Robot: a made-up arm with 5 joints.
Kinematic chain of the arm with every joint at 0, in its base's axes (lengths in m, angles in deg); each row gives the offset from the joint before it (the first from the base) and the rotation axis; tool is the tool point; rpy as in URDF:
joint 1: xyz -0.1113 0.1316 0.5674 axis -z
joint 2: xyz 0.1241 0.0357 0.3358 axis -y
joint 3: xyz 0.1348 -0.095 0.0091 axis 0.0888 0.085 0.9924
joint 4: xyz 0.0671 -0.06 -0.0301 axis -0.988 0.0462 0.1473
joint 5: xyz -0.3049 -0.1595 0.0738 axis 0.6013 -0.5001 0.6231
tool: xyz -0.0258 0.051 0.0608 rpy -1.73 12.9 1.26
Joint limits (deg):
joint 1: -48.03..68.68
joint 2: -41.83..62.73
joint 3: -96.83..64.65
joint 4: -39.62..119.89
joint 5: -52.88..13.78
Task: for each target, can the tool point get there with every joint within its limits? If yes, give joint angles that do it. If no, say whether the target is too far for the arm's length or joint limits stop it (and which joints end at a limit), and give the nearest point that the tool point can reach.
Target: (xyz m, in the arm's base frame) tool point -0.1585 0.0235 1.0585
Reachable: yes | joints 25.60 -3.49 -11.78 25.69 -10.15
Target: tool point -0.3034 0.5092 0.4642
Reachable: no: joint limits stop it (at a limit: joint 1, joint 2, joint 4, joint 5) | nearest point -0.1847 0.3262 0.7774 | short by 0.382 m
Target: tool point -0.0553 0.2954 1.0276
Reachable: yes | joints -23.09 -16.50 -33.67 97.91 -4.52
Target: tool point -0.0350 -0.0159 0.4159
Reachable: no: joint limits stop it (at a limit: joint 2, joint 4, joint 5) | nearest point -0.0580 0.0287 0.7088 | short by 0.297 m
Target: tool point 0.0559 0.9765 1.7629
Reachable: no: too far | nearest point -0.0450 0.4669 1.1295 | short by 0.819 m
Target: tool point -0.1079 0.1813 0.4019
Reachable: no: joint limits stop it (at a limit: joint 1, joint 2, joint 4, joint 5) | nearest point -0.0903 0.1546 0.7052 | short by 0.305 m
